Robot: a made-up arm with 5 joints.
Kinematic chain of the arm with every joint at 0, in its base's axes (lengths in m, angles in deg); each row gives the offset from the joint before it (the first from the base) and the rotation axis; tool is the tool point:
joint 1: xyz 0 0 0.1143 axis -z
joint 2: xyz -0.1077 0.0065 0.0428 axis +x
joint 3: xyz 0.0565 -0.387 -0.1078 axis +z
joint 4: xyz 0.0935 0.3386 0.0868 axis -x
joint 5: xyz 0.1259 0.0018 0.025 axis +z
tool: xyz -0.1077 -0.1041 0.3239
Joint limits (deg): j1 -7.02..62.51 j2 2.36..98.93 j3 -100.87..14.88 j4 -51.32..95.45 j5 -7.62..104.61
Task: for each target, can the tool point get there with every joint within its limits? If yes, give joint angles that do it. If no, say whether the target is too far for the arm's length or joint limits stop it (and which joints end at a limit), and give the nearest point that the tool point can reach.
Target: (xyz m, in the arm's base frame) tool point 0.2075 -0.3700 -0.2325
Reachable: yes | joints 2.82 78.25 -36.87 -15.13 62.75
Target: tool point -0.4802 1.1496 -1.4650
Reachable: no: too far | nearest point -0.0595 0.0800 -0.5870 | short by 1.446 m
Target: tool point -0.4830 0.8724 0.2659
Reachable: no: joint limits stop it (at a limit: joint 1, joint 2, joint 3, joint 4) | nearest point -0.1595 0.3012 0.2181 | short by 0.658 m
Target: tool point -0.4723 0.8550 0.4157
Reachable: no: joint limits stop it (at a limit: joint 1, joint 3, joint 4) | nearest point -0.1307 0.3125 0.2490 | short by 0.662 m
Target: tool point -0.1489 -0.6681 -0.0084
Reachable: yes | joints 37.23 47.10 -70.55 10.50 63.70
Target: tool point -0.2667 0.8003 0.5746
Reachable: no: joint limits stop it (at a limit: joint 1, joint 3, joint 4) | nearest point -0.0600 0.3204 0.3194 | short by 0.581 m
